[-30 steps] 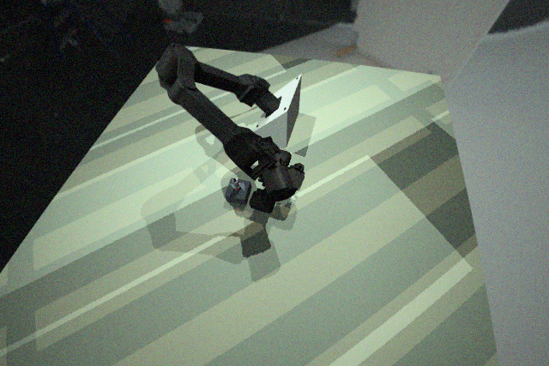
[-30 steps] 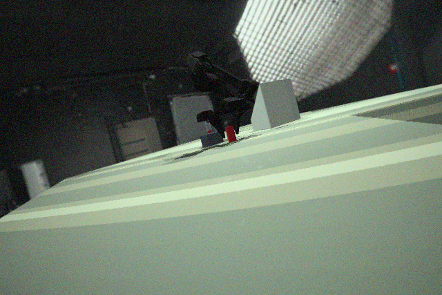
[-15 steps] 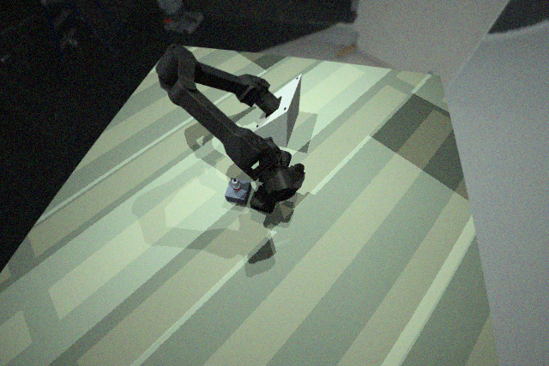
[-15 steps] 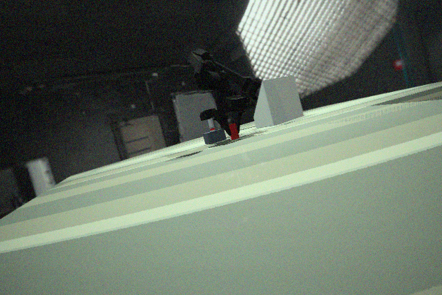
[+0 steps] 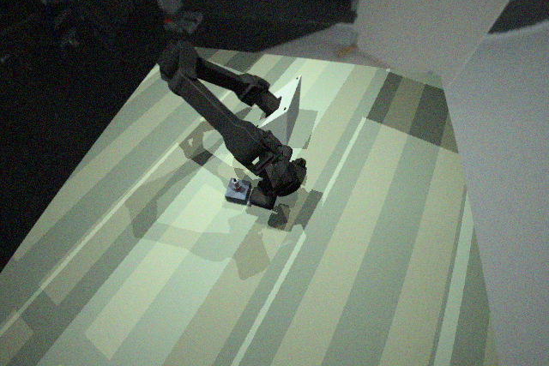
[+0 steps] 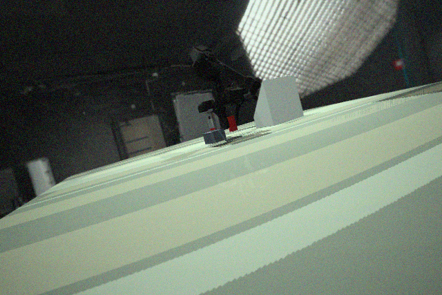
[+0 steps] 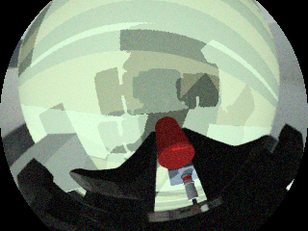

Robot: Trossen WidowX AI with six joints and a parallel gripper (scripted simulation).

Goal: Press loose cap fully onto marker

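Now: gripper tip 2 cm short of the block, 10 cm to the left of it and 2 cm above it. The rest, counted from my gripper tip: red cap (1 cm above).
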